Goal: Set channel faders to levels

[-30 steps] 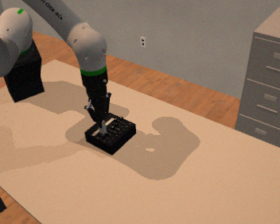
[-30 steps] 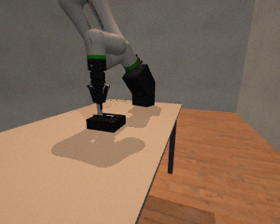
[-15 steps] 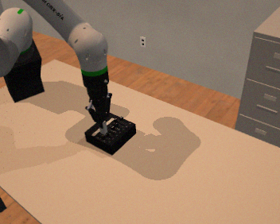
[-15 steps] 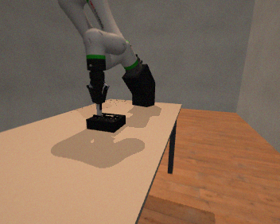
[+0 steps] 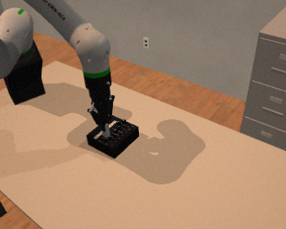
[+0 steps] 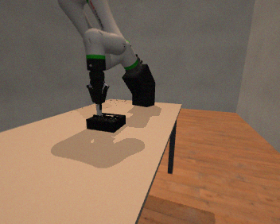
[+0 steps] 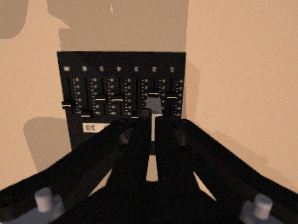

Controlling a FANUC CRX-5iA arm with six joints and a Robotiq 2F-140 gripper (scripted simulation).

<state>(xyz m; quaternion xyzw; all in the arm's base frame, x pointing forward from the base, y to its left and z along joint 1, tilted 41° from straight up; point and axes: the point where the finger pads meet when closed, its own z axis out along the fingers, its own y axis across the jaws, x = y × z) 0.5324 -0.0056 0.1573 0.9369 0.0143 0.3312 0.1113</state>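
Right now the cap 2 is 3 cm below my hand and 2 cm ahead of it. The rest, counted from my hand: cap 4 (4 cm to the left, 3 cm below, 1 cm ahead); channel 1 cap (3 cm below, 2 cm to the right, 1 cm ahead); cap 3 (3 cm below, 2 cm to the left, 1 cm behind).
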